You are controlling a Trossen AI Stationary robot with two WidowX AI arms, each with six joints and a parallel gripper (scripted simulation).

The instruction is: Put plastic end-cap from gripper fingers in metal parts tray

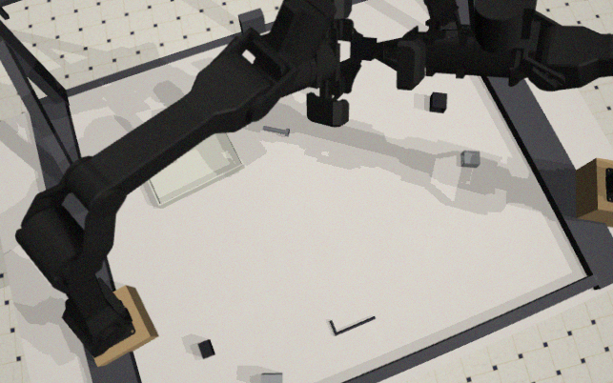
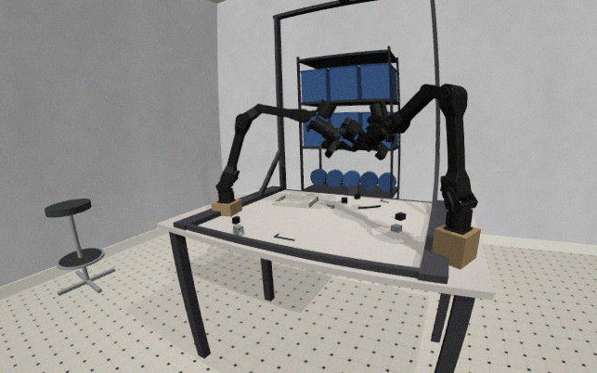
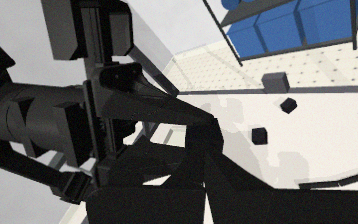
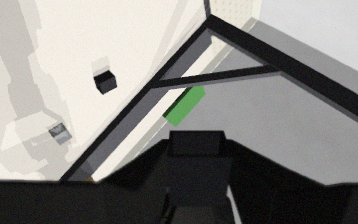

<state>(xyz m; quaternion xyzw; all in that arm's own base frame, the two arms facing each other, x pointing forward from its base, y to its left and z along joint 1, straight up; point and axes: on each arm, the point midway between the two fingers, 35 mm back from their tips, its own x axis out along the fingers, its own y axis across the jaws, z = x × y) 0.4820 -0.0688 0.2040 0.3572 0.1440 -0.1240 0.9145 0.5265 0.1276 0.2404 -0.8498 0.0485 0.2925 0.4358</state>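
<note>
My right hand is 29 cm to the left of the pale metal parts tray, 29 cm above it and 2 cm past it.
</note>
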